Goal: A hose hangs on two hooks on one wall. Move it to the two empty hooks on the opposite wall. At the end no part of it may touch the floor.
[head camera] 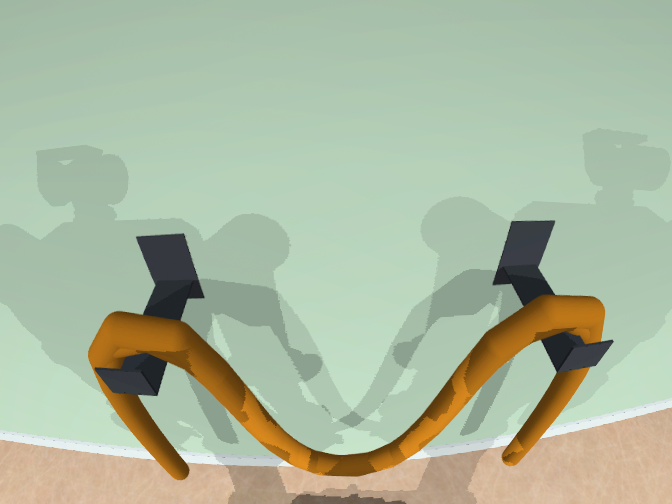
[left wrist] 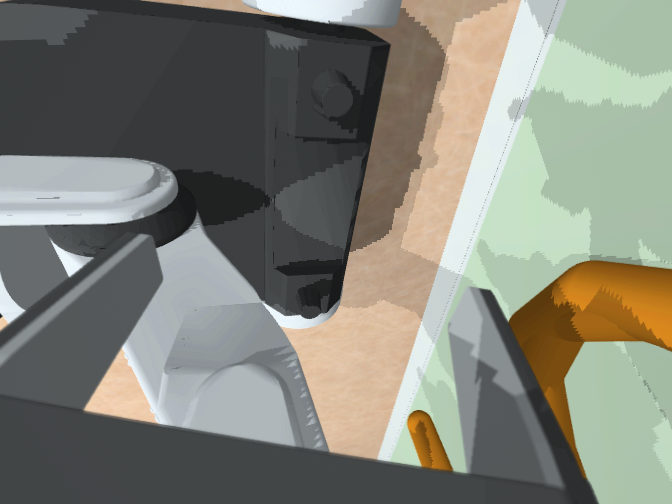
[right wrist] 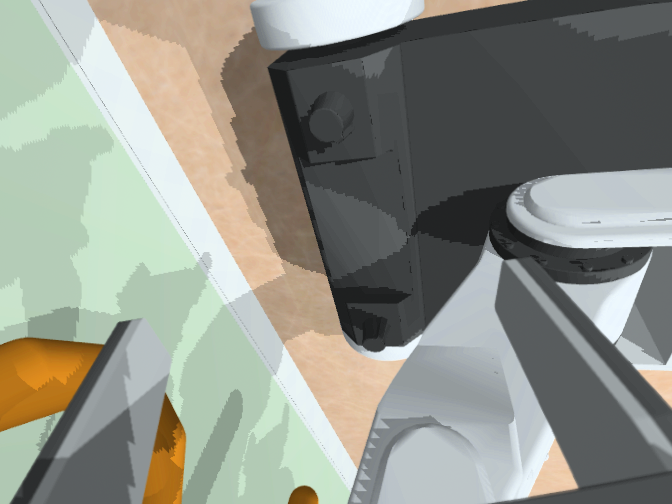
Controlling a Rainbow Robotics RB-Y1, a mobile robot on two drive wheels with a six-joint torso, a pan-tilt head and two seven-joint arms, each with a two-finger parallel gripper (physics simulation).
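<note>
An orange hose point(head camera: 336, 423) hangs on the green wall over two dark hooks, the left hook point(head camera: 154, 320) and the right hook point(head camera: 548, 298). Its middle sags low and both ends dangle near the white baseboard. Neither gripper shows in the head view. In the left wrist view my left gripper point(left wrist: 303, 347) is open and empty, with the hose point(left wrist: 591, 309) beyond its right finger. In the right wrist view my right gripper point(right wrist: 336, 390) is open and empty, with the hose point(right wrist: 43, 374) behind its left finger.
The tan floor point(head camera: 597, 461) meets the wall at the baseboard point(head camera: 597, 420). My own dark base point(left wrist: 189, 135) and white arm links fill much of both wrist views. My shadows fall on the wall around the hooks.
</note>
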